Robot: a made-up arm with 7 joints. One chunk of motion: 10 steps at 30 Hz.
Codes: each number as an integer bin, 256 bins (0 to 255) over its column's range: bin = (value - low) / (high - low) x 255, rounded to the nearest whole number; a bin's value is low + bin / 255 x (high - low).
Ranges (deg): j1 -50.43..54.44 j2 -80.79..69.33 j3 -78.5..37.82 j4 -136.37..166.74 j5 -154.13..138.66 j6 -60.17..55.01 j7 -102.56..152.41
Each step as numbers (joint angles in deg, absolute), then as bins.
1 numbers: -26.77 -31.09 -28.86 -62.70 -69.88 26.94 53.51
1 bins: 58 84 109 62 73 193 156
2 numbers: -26.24 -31.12 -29.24 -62.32 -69.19 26.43 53.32
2 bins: 59 84 108 62 74 192 156
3 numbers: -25.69 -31.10 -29.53 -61.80 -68.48 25.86 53.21
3 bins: 60 84 107 63 75 190 156
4 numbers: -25.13 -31.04 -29.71 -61.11 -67.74 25.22 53.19
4 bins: 62 85 107 63 75 189 156
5 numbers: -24.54 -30.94 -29.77 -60.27 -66.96 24.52 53.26
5 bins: 63 85 107 64 76 187 156
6 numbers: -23.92 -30.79 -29.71 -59.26 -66.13 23.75 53.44
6 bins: 64 85 107 65 77 186 156
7 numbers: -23.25 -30.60 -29.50 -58.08 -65.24 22.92 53.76
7 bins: 66 85 107 66 77 184 156
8 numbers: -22.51 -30.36 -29.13 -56.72 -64.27 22.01 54.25
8 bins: 68 86 108 67 78 182 157
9 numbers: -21.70 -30.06 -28.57 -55.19 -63.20 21.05 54.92
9 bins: 70 86 109 68 79 180 157
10 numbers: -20.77 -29.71 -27.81 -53.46 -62.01 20.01 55.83
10 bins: 72 87 111 70 80 178 158
